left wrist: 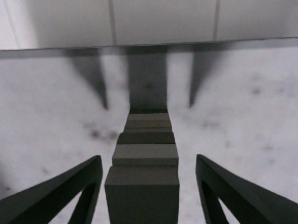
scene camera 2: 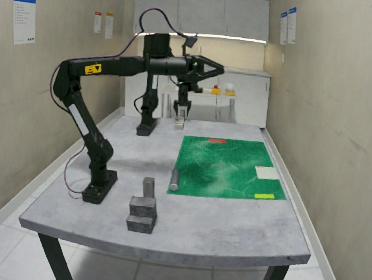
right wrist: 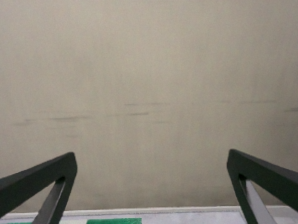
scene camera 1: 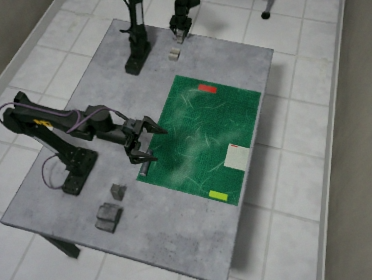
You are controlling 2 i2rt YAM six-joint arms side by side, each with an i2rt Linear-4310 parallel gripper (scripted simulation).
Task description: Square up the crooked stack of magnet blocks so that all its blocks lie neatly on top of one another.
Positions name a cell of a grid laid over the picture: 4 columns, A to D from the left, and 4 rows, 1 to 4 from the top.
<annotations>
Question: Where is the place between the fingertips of the right gripper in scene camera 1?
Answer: B3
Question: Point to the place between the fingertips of the right gripper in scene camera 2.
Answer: C1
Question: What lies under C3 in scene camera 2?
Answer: A green mat.
</annotations>
